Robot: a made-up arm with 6 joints.
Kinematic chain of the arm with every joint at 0, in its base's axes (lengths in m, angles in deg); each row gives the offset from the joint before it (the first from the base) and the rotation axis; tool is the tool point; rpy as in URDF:
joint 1: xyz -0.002 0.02 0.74 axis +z
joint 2: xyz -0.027 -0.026 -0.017 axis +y
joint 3: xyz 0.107 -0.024 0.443 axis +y
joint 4: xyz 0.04 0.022 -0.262 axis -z
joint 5: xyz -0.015 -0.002 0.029 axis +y
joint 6: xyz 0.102 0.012 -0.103 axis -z
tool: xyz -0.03 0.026 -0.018 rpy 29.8 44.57 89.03
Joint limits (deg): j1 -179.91..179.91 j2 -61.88..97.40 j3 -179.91..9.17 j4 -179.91..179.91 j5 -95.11..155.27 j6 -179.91..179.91
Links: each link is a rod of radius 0.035 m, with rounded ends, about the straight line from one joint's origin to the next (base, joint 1, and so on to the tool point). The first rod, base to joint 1, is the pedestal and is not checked.
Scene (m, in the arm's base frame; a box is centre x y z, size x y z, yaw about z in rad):
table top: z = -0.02
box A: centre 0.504 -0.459 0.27 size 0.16 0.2 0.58 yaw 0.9
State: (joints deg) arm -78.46 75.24 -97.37 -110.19 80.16 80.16
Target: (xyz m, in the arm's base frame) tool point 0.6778 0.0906 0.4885
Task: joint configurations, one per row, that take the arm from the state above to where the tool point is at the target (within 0.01 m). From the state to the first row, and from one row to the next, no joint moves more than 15 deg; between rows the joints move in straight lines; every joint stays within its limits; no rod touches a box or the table.
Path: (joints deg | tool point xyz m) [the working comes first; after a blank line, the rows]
Joints at the target: 13.84 66.73 -103.66 -108.09 59.32 83.56
Straight joint move there: touches box A.

1: -67.06 68.84 -97.47 -109.41 78.02 80.20 | 0.1129 -0.6220 0.4679
2: -55.65 62.43 -97.57 -108.62 75.88 80.24 | 0.2556 -0.6035 0.5392
3: -44.25 56.03 -97.67 -107.84 73.74 80.28 | 0.3893 -0.5478 0.6129
4: -32.85 49.63 -97.77 -107.05 71.59 80.33 | 0.5040 -0.4590 0.6882
5: -21.17 53.91 -99.24 -107.31 68.53 81.14 | 0.5970 -0.3405 0.6383
6: -9.50 58.18 -100.72 -107.57 65.46 81.94 | 0.6589 -0.2036 0.5883
7: 2.17 62.46 -102.19 -107.83 62.39 82.75 | 0.6862 -0.0568 0.5382
8: 13.84 66.73 -103.66 -108.09 59.32 83.56 | 0.6778 0.0906 0.4885

